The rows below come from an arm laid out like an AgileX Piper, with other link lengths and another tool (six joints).
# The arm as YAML. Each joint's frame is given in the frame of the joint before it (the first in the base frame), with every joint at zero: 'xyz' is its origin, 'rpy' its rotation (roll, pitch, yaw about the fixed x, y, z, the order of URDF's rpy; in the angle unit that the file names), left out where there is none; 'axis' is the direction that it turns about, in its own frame. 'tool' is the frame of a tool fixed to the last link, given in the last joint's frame.
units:
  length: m
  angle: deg
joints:
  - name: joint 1
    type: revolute
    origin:
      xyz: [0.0, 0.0, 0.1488]
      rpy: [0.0, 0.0, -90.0]
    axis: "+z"
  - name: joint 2
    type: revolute
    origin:
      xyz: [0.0, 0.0, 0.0]
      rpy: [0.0, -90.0, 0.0]
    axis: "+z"
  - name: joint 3
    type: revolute
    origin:
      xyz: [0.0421, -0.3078, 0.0]
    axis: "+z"
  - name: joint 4
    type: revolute
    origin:
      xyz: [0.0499, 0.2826, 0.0]
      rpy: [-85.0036, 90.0, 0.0]
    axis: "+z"
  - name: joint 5
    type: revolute
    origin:
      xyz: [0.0, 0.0, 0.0]
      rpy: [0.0, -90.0, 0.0]
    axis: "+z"
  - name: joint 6
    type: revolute
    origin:
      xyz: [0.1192, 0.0, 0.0]
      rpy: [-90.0, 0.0, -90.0]
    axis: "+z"
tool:
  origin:
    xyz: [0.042, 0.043, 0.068]
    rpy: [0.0, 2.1, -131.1]
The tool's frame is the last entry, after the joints.
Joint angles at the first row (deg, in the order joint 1, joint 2, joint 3, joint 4, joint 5, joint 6):
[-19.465 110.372 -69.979 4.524 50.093 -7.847]
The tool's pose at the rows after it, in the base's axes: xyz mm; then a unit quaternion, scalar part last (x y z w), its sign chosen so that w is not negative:
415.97 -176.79 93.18 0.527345 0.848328 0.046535 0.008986
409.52 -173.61 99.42 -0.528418 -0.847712 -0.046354 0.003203
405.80 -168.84 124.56 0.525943 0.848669 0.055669 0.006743
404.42 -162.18 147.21 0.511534 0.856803 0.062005 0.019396
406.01 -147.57 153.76 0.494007 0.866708 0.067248 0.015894
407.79 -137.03 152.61 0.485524 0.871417 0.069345 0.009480
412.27 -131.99 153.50 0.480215 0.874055 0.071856 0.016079
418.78 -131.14 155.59 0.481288 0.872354 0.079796 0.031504
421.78 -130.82 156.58 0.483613 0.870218 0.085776 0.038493
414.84 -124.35 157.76 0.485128 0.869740 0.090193 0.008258
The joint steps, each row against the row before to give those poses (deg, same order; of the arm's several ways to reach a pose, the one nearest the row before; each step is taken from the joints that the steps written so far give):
[0.000 -0.193 -0.068 -0.014 1.197 0.596]
[0.000 -1.123 0.000 0.196 2.496 0.131]
[0.064 -3.623 0.057 0.841 2.253 -0.458]
[0.420 -3.198 0.000 0.449 1.658 -1.476]
[1.526 -1.068 -0.002 0.700 1.300 -1.007]
[1.269 0.060 0.001 0.374 0.535 -0.001]
[0.791 0.002 -0.001 0.153 -0.853 0.002]
[0.209 -0.002 0.001 0.666 -1.933 -0.001]
[0.000 0.001 0.000 0.620 -0.927 0.000]
[0.001 0.000 -1.132 1.134 4.432 0.000]

